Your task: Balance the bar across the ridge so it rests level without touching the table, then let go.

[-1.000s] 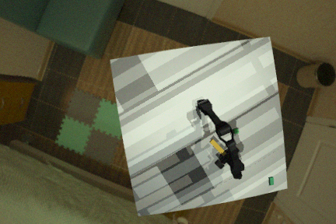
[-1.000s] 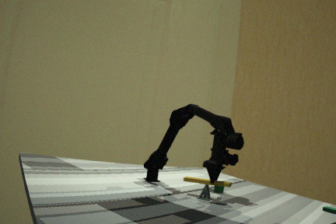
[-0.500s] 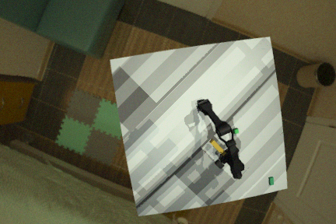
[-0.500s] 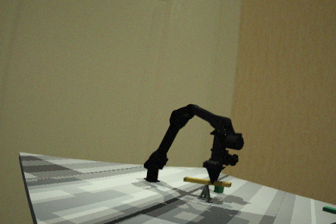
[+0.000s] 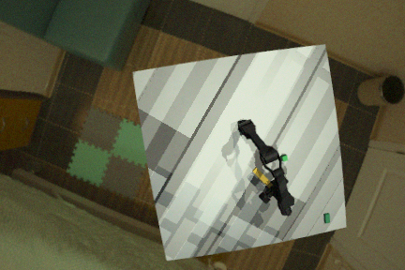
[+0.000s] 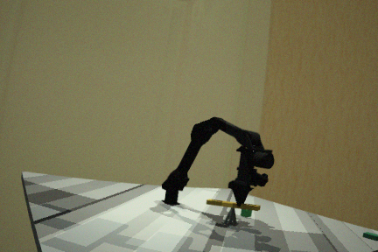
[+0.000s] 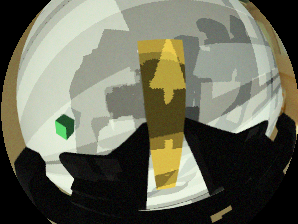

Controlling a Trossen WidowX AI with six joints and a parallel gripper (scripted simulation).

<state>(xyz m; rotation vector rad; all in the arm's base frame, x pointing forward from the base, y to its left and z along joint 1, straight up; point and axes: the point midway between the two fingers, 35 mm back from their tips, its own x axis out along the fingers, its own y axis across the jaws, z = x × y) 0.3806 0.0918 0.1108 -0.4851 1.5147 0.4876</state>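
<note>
My gripper tip is 20 mm to the left of the yellow bar and 20 mm past it. From my gripper tip the other things lie so: small green cube: 140 mm to the left, 130 mm behind, 60 mm below.
</note>
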